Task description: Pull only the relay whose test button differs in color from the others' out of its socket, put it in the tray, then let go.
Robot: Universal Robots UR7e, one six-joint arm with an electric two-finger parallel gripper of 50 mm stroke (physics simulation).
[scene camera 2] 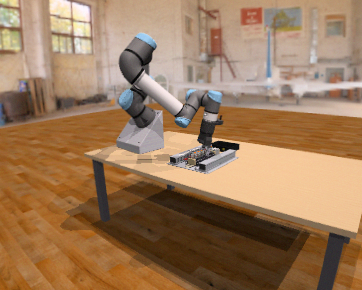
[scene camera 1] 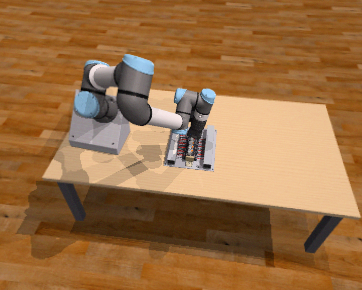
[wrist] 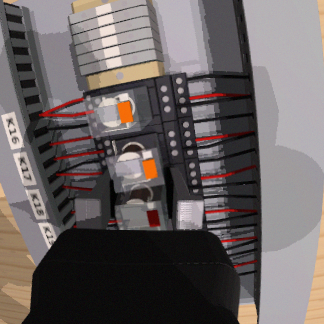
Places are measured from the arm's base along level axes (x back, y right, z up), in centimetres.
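Where they show: gripper, between the fingertips: (scene camera 2: 204,154) (scene camera 1: 192,141) (wrist: 143,182); arm's base, origin of its link: (scene camera 2: 146,118) (scene camera 1: 104,109).
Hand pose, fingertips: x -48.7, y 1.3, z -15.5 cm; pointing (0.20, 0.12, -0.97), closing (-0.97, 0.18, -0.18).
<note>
Each offset is from my fingertips to the centre of the thing. "spot": to the spot under its first point. Level surfaces: height alone.
In the wrist view, a clear relay with a dark red test button {dx -0.2, dy +0.8, dz +1.2 cm} (wrist: 141,216) sits in the socket row; its lower part is hidden by the gripper body. My gripper (scene camera 1: 192,137) (scene camera 2: 204,145) (wrist: 143,182) is shut on this relay, with one finger on each side. A relay with an orange button {dx -0.3, dy -2.1, dz +1.2 cm} (wrist: 138,172) stands just beyond it, close to the fingertips and slightly out of line sideways with its neighbour. Another relay with an orange button {dx +0.1, dy -5.1, dz +1.1 cm} (wrist: 120,112) is farther up the row. The black tray {spot: dx +1.3, dy -30.7, dz -2.6 cm} (scene camera 2: 231,146) lies behind the panel in scene camera 2.
Grey wire ducts {dx -9.7, dy +0.3, dz -1.4 cm} (scene camera 1: 209,150) (scene camera 2: 218,161) flank the sockets. Red and black wires {dx -5.2, dy +1.1, dz -1.9 cm} (wrist: 220,135) run into them. Grey terminal blocks {dx +0.2, dy -9.1, dz -0.9 cm} (wrist: 135,37) stand at the row's end. Labels K16 {spot: dx +8.8, dy -4.8, dz +0.6 cm} (wrist: 12,131) and K17 {spot: dx +8.7, dy -1.9, dz +0.6 cm} (wrist: 24,169) are along one duct. The panel rests on the wooden table {dz -3.7 cm} (scene camera 1: 270,155) (scene camera 2: 295,185).
</note>
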